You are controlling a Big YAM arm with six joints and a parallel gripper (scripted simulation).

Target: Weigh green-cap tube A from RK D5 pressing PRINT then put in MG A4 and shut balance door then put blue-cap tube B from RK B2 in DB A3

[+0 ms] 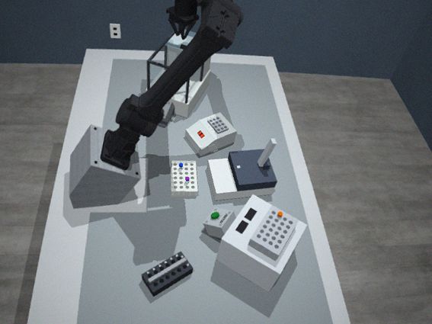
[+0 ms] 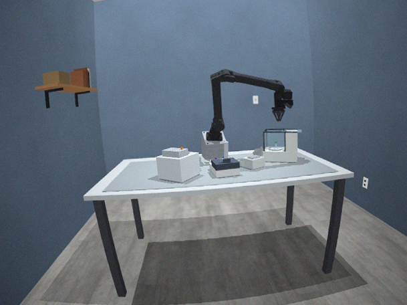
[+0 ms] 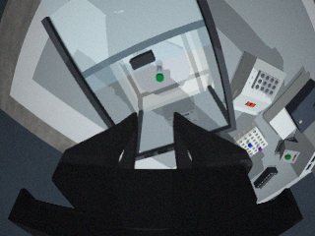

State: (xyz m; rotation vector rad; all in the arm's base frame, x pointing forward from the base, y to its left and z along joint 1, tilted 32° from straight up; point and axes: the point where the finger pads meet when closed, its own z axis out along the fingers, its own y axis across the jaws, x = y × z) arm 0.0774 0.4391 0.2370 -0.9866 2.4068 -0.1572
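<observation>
Right now my hand is 70 mm above the balance door, 60 mm to the right of it and 20 mm short of it. Round my hand: white tube rack: 430 mm to the right, 270 mm below, 50 mm ahead; then dry block DB: 250 mm below, 230 mm to the right, 140 mm ahead; then tube B: 410 mm to the right, 260 mm below, 30 mm ahead.
</observation>
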